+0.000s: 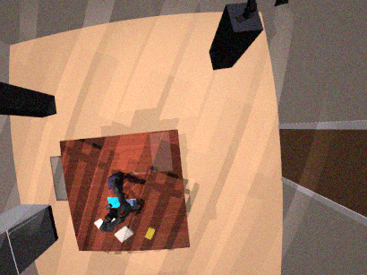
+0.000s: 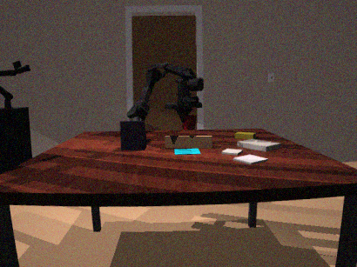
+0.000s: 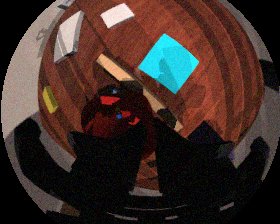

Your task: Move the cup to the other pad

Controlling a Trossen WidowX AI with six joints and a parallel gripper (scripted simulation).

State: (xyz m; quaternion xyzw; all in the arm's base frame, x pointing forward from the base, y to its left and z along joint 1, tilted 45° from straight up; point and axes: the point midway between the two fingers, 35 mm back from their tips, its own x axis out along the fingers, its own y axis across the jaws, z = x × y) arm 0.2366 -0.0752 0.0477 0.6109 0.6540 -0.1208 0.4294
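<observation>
Right now the cyan pad is 130 mm below my gripper tip and 100 mm to the right of it. Round my gripper tip: light blue pad 130 mm below, 80 mm to the left, 40 mm ahead; red cup 30 mm ahead, 10 mm to the left; tan bar 100 mm below, 20 mm ahead, 10 mm to the right.
</observation>
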